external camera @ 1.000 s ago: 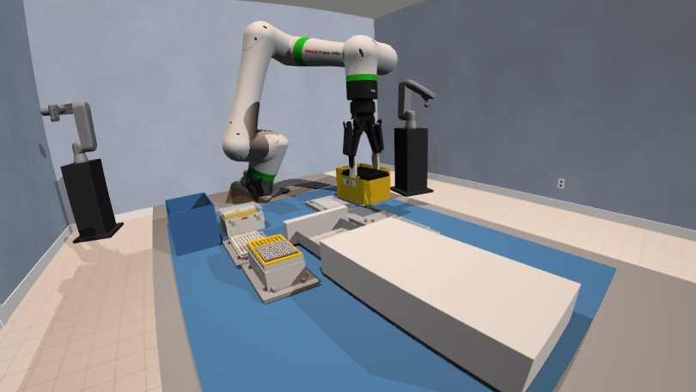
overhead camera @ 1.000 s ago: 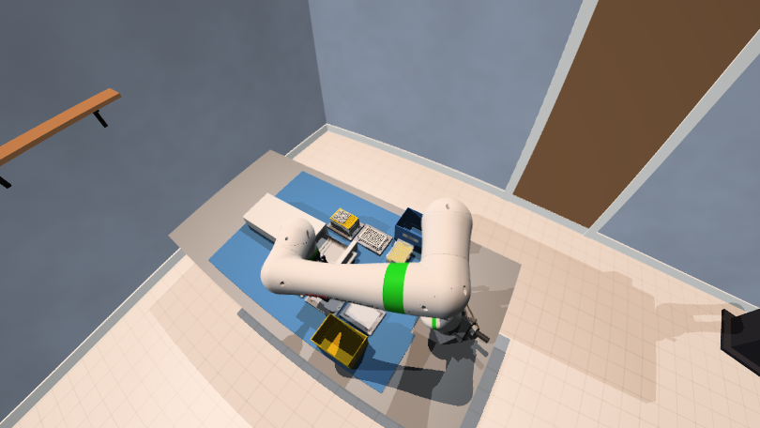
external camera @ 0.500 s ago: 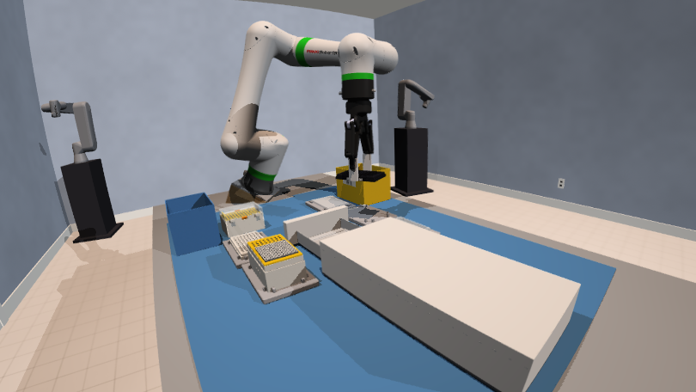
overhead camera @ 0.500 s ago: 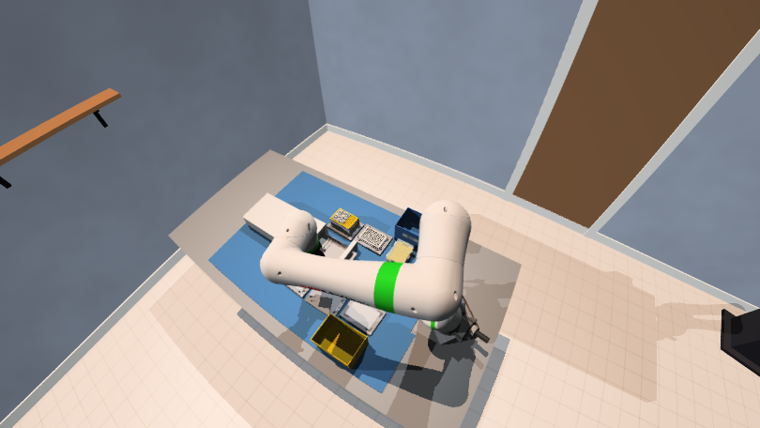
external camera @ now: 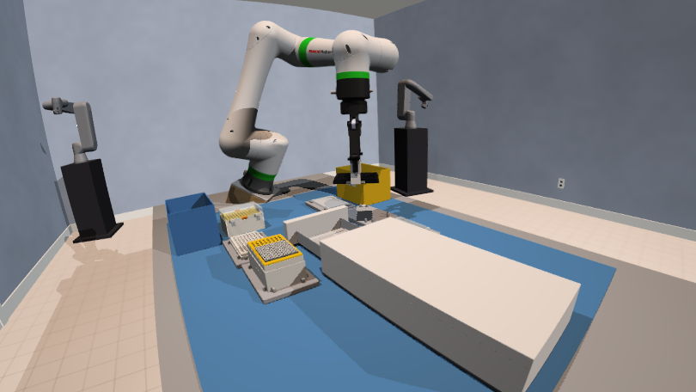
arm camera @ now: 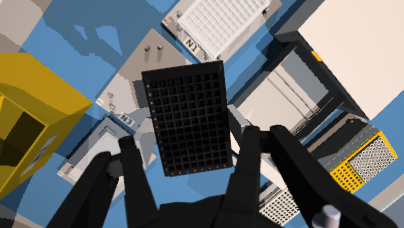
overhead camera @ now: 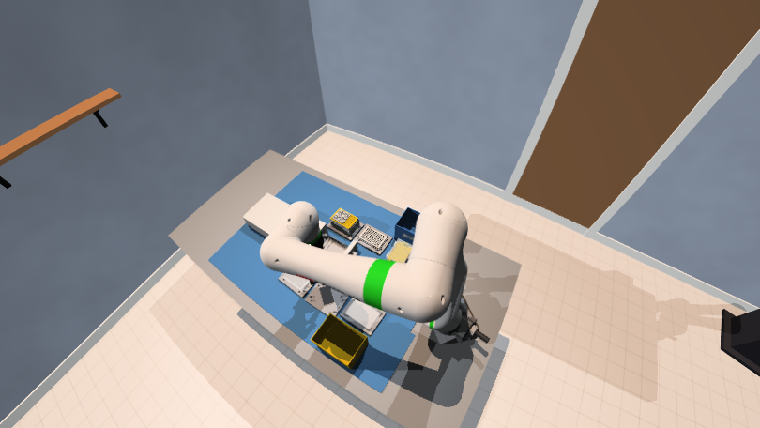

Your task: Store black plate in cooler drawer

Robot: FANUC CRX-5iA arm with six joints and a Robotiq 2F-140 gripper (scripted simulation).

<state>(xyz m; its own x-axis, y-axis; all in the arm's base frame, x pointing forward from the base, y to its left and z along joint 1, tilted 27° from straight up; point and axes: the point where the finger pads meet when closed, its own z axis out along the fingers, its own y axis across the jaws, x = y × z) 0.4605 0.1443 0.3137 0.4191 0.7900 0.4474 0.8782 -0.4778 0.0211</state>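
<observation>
The drawer lies 14 cm below my hand, 14 cm ahead of it and 11 cm to the right of it. From my hand the other things lie so: nest N3: 16 cm below, 5 cm to the left, 5 cm behind; yellow bin: 25 cm behind, 13 cm to the left, 13 cm below; black plate: 2 cm below.
</observation>
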